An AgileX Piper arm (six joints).
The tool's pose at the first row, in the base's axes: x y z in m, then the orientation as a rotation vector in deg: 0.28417, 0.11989, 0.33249, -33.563, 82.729, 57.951
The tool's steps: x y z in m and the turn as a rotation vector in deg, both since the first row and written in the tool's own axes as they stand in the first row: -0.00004, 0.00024, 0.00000, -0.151, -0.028, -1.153; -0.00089, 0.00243, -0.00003, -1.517, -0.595, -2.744; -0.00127, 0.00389, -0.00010, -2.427, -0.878, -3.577; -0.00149, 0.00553, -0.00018, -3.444, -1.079, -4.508; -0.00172, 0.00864, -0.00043, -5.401, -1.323, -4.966; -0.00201, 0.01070, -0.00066, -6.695, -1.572, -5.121; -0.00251, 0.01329, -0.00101, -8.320, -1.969, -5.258; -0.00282, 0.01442, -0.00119, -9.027, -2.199, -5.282; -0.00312, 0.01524, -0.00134, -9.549, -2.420, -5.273; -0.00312, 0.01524, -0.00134, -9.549, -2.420, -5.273; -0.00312, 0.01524, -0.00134, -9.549, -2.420, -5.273; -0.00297, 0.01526, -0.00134, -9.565, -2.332, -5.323; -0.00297, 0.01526, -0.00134, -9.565, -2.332, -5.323
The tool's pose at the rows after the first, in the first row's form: 0.28398, 0.12000, 0.33259, -34.425, 82.150, 57.167; 0.28226, 0.12088, 0.33393, -36.133, 80.380, 57.056; 0.28106, 0.12146, 0.33464, -37.169, 79.374, 57.139; 0.27968, 0.12215, 0.33524, -38.388, 78.343, 57.206; 0.27698, 0.12342, 0.33619, -39.942, 77.045, 58.357; 0.27518, 0.12418, 0.33694, -40.819, 76.164, 59.243; 0.27291, 0.12505, 0.33801, -41.828, 74.996, 60.408; 0.27192, 0.12539, 0.33857, -42.209, 74.450, 60.949; 0.27120, 0.12561, 0.33904, -42.441, 74.012, 61.376; 0.27120, 0.12561, 0.33904, -42.441, 74.012, 61.376; 0.27120, 0.12561, 0.33904, -42.441, 74.012, 61.376; 0.27116, 0.12565, 0.33890, -42.537, 74.059, 61.335; 0.27116, 0.12565, 0.33890, -42.537, 74.059, 61.335
